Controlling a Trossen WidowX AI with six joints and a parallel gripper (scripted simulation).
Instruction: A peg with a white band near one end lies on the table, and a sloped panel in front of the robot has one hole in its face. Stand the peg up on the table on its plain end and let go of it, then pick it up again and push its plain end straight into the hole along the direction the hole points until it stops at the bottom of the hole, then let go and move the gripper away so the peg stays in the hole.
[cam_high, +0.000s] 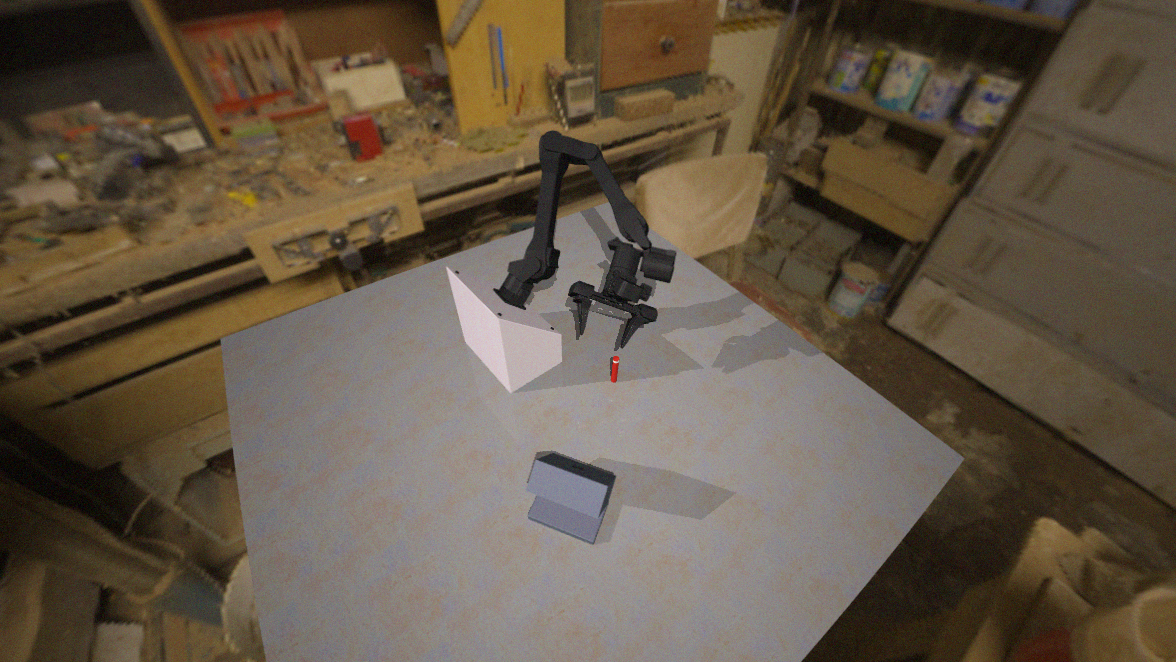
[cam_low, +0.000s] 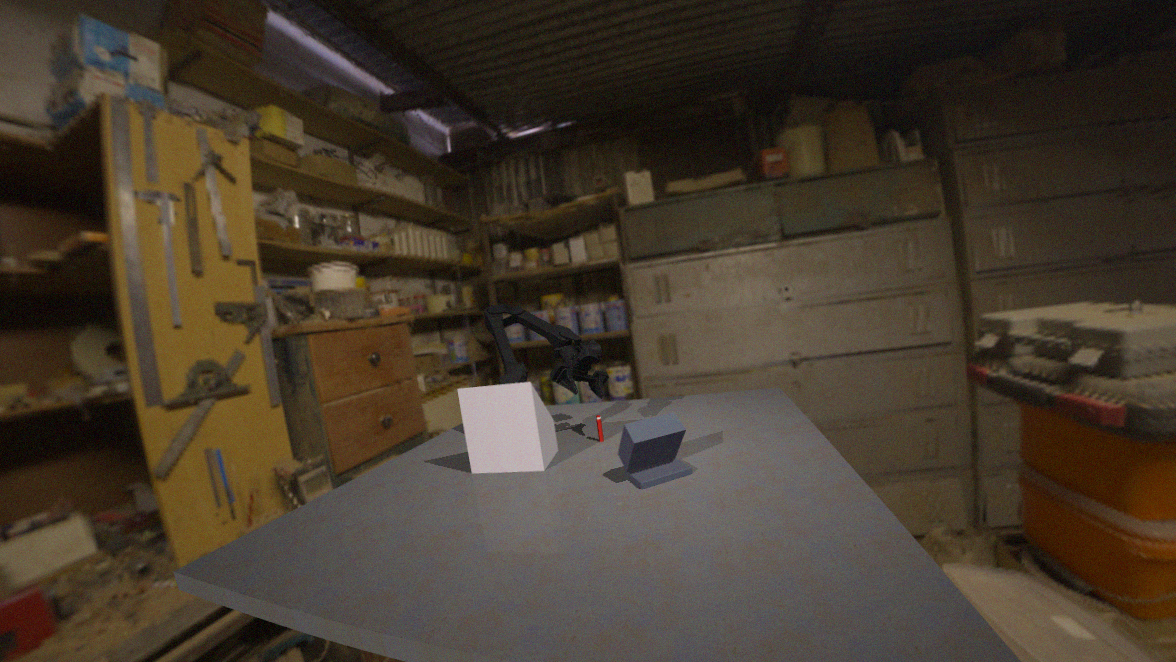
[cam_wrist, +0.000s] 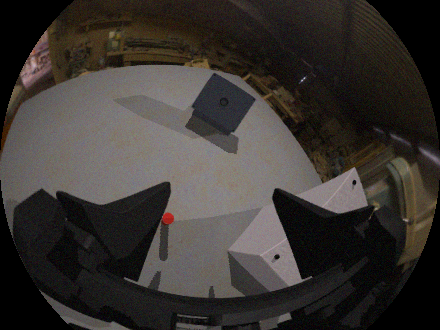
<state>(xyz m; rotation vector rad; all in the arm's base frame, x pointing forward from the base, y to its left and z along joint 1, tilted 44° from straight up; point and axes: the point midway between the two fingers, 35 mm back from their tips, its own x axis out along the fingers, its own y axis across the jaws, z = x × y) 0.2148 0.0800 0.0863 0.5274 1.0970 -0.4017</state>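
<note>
My gripper tip is 10 mm short of the red peg, 40 mm to the right of it and 100 mm above it. Also, from my gripper tip: grey sloped panel: 190 mm ahead, 200 mm to the right, 80 mm below.
</note>
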